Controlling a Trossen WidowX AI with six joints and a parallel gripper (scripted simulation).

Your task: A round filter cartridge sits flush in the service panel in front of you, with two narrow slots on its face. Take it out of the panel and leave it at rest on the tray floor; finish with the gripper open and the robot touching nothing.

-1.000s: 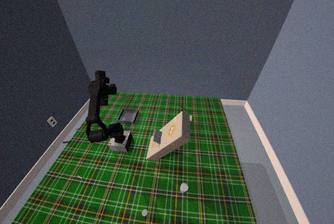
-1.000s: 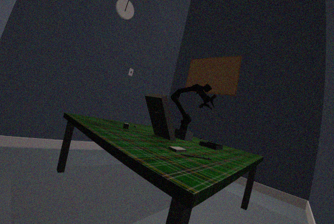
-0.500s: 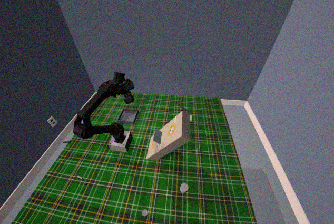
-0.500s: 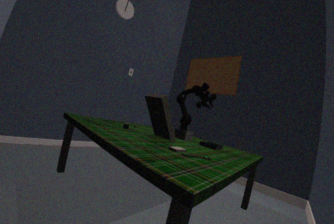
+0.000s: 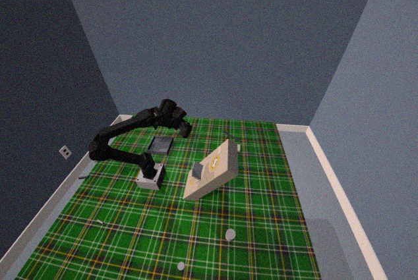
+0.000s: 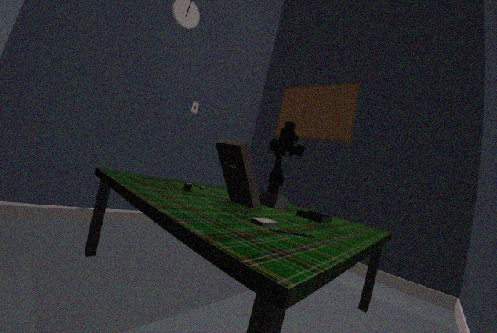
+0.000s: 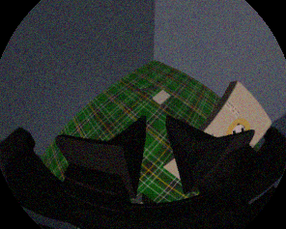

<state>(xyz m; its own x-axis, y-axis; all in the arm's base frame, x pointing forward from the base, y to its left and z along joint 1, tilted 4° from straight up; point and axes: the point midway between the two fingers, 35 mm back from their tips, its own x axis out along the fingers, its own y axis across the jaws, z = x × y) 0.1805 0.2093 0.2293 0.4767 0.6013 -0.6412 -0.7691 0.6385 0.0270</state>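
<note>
My gripper tip is 19 cm short of the round filter cartridge, 16 cm to the left of it and 7 cm above it. From my gripper tip the other things lie so: grey flap 9 cm ahead, 18 cm to the right, 16 cm below; dark grey tray 28 cm behind, 5 cm to the left, 30 cm below; tan service panel 14 cm ahead, 17 cm to the right, 15 cm below.
</note>
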